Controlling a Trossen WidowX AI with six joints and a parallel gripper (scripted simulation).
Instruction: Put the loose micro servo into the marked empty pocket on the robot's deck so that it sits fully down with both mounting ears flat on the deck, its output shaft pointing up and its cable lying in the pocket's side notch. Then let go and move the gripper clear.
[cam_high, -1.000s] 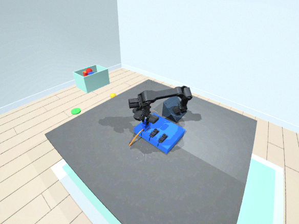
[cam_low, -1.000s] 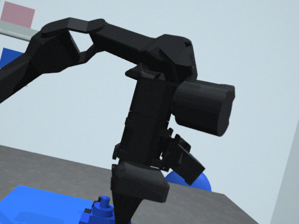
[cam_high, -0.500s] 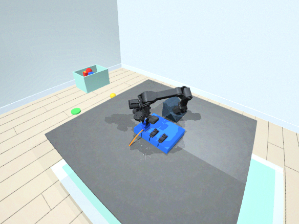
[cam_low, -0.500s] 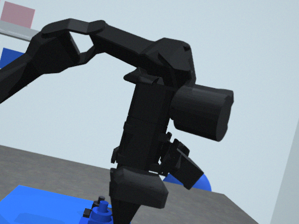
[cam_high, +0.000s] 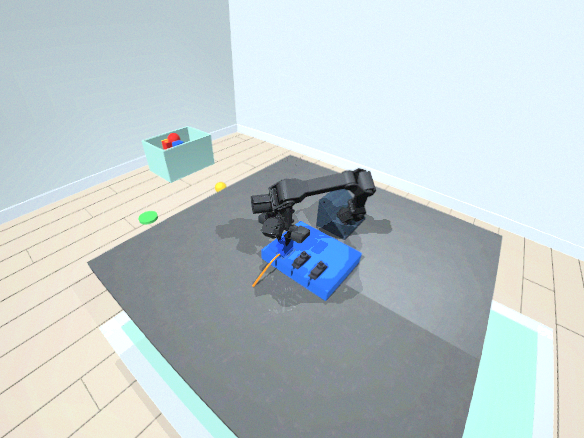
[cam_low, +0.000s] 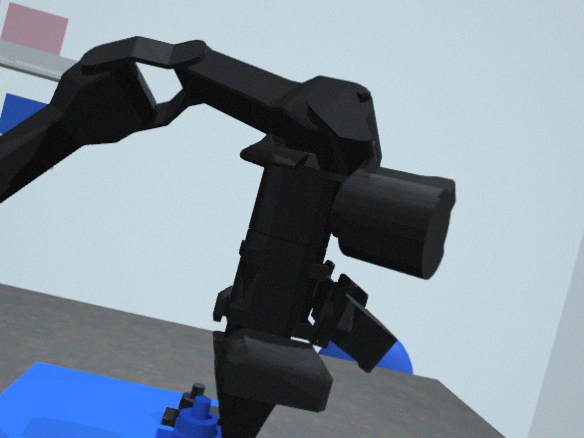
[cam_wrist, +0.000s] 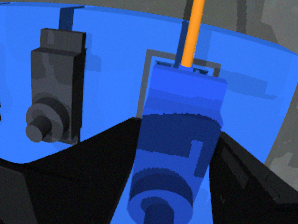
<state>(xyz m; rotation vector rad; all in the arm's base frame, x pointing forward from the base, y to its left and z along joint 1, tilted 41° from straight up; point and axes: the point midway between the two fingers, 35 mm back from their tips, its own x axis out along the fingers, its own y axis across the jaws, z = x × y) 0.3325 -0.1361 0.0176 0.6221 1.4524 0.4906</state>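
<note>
The blue deck is 110 mm behind my gripper tip, 90 mm to the left of it and 80 mm below it.
</note>
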